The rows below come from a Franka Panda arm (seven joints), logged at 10 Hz.
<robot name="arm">
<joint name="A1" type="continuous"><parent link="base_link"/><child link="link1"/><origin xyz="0 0 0.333" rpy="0 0 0"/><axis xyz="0 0 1"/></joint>
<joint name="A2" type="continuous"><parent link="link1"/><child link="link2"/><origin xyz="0 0 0" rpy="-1.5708 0 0"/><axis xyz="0 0 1"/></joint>
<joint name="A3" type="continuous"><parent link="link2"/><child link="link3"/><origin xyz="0 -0.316 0" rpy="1.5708 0 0"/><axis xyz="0 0 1"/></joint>
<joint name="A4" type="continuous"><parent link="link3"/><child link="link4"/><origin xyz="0.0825 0 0" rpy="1.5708 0 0"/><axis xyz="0 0 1"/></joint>
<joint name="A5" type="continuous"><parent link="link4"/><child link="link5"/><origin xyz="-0.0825 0.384 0" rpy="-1.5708 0 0"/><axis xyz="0 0 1"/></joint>
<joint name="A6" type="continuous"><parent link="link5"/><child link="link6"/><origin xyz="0 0 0" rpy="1.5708 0 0"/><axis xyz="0 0 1"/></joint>
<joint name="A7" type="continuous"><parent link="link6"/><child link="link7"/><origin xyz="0.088 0 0" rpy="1.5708 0 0"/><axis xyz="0 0 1"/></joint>
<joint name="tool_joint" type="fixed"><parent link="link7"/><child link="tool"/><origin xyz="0 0 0.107" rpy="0 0 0"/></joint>
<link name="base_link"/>
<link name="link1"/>
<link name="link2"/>
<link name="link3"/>
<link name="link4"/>
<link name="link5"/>
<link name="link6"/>
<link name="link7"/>
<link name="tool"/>
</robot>
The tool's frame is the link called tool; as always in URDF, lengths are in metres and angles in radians. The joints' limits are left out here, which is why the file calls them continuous.
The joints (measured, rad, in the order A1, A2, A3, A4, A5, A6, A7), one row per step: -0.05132 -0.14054 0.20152 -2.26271 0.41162 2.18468 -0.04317; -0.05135 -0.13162 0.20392 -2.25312 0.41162 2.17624 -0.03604; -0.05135 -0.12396 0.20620 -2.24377 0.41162 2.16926 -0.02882; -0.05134 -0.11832 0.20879 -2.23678 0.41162 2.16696 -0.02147; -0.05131 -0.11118 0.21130 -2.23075 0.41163 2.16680 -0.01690; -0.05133 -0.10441 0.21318 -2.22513 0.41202 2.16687 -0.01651; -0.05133 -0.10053 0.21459 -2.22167 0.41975 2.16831 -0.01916; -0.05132 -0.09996 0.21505 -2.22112 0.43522 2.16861 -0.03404; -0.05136 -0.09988 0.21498 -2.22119 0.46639 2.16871 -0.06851; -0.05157 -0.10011 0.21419 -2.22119 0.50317 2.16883 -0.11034; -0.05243 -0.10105 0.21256 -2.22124 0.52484 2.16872 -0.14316
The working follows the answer.
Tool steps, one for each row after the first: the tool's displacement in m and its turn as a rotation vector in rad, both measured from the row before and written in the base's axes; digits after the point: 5 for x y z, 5 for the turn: 0.00192 0.00191 -0.00069 0.00248 0.00966 -0.00150; 0.00189 0.00181 -0.00006 0.00227 0.00730 -0.00213; 0.00162 0.00170 0.00022 0.00145 0.00325 -0.00348; 0.00176 0.00155 -0.00079 0.00119 0.00280 -0.00162; 0.00172 0.00120 -0.00078 0.00138 0.00133 0.00138; 0.00117 0.00110 -0.00013 0.00695 -0.00078 -0.00054; 0.00020 0.00082 0.00019 0.01262 -0.00324 0.00629; 0.00011 0.00107 0.00036 0.02511 -0.00806 0.01576; 0.00023 0.00080 0.00068 0.02955 -0.01143 0.01839; 0.00024 -0.00050 0.00080 0.01710 -0.01116 0.01628
Tool pose at each row, in the base's axes (x y z in m, rotation vector in rad; rounded; the steps above come from the unrounded poses): 0.49603 0.09161 0.42601 -2.82274 0.05152 -0.06440; 0.49795 0.09352 0.42533 -2.82067 0.05586 -0.05100; 0.49984 0.09533 0.42526 -2.81865 0.06056 -0.04110; 0.50145 0.09703 0.42549 -2.81725 0.06621 -0.03727; 0.50321 0.09858 0.42470 -2.81612 0.06913 -0.03365; 0.50493 0.09978 0.42392 -2.81483 0.06750 -0.03140; 0.50609 0.10088 0.42379 -2.80784 0.06805 -0.03232; 0.50629 0.10170 0.42398 -2.79526 0.05846 -0.03483; 0.50640 0.10277 0.42434 -2.77011 0.03466 -0.04123; 0.50664 0.10357 0.42502 -2.74020 0.00677 -0.05135; 0.50688 0.10307 0.42581 -2.72252 -0.01812 -0.06177

